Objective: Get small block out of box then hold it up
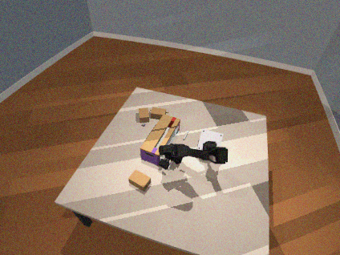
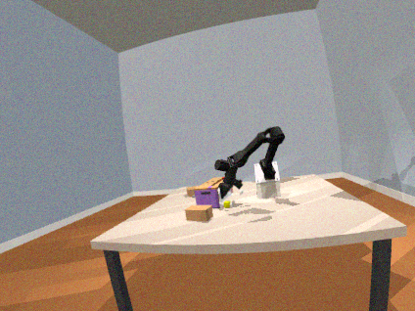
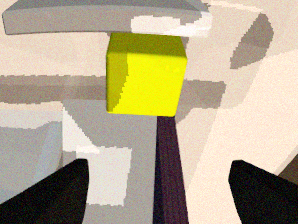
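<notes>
My gripper tip is 20 mm past the yellow block, 10 mm to the left of it and 50 mm above it. The rest, counted from my gripper tip: box (50 mm ahead, 180 mm to the right).
</notes>
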